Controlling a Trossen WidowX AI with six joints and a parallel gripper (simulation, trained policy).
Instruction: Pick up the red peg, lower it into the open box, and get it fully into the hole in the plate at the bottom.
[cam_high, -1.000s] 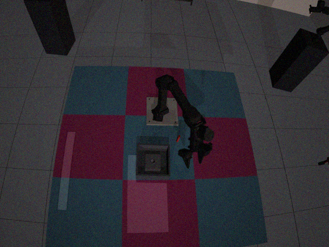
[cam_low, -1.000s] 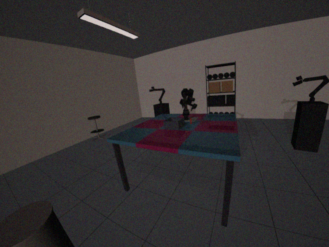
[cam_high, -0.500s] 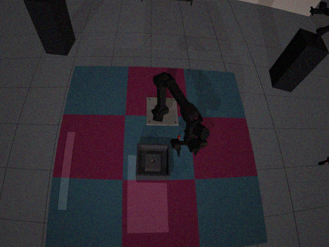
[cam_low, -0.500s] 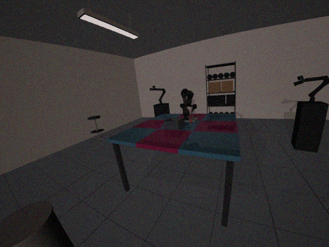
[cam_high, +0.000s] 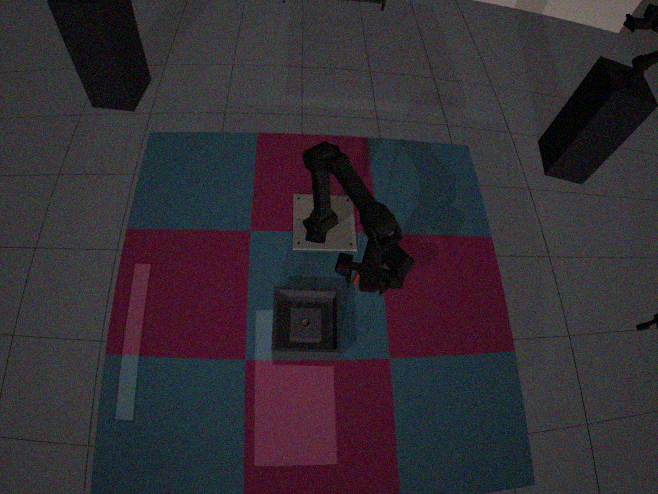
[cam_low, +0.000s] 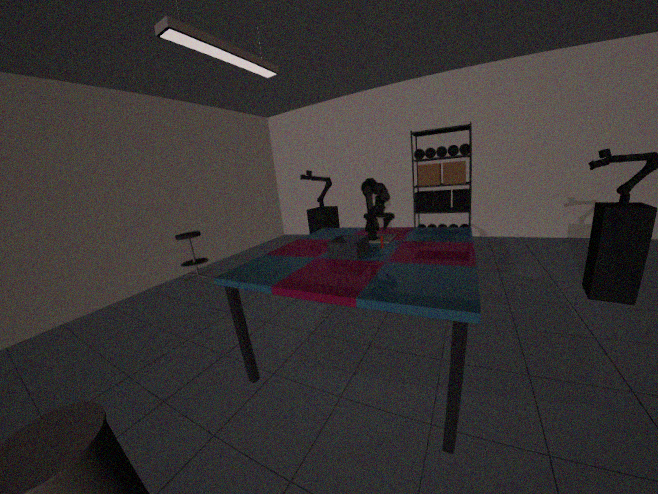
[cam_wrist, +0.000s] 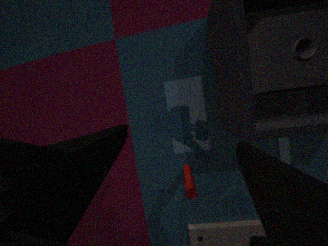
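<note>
Now: the red peg 90 mm below my gripper tip, 80 mm behind it and 10 mm to the right of it. Round my gripper tip: dark box 150 mm to the right, 110 mm below, 100 mm ahead; then grey plate 150 mm to the right, 100 mm ahead, 90 mm below.
</note>
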